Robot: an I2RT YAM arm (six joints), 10 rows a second.
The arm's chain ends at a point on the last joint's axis. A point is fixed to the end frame.
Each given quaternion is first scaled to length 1.
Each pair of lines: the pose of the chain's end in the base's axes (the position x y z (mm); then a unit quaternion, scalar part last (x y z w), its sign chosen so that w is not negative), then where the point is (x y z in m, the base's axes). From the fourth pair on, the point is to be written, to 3 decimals.
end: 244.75 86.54 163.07 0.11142 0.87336 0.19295 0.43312
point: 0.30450 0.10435 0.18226
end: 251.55 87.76 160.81 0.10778 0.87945 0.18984 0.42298
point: 0.31155 0.10626 0.17850
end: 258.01 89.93 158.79 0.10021 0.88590 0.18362 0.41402
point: 0.31810 0.10951 0.17496
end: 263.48 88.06 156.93 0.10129 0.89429 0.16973 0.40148
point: 0.324 0.108 0.171
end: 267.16 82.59 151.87 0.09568 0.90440 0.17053 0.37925
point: 0.328 0.103 0.163
